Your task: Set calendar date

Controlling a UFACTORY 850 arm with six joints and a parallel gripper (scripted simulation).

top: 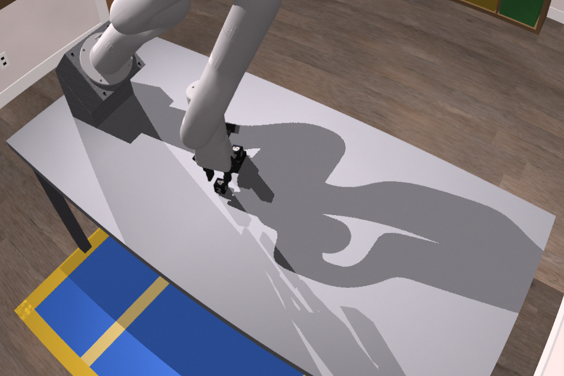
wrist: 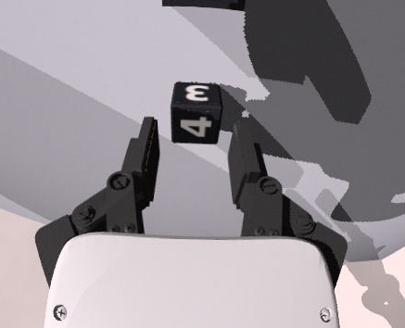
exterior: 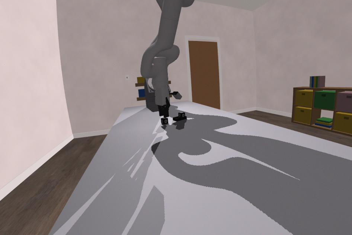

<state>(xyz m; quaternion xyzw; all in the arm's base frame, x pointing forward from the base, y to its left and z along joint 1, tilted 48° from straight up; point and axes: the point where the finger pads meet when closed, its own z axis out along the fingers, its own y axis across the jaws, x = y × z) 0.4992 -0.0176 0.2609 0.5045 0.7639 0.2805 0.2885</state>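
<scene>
Right now the black number cube is 40 mm below my hand. The rest, counted from my hand: black tray 100 mm to the left, 50 mm below, 50 mm behind.
</scene>
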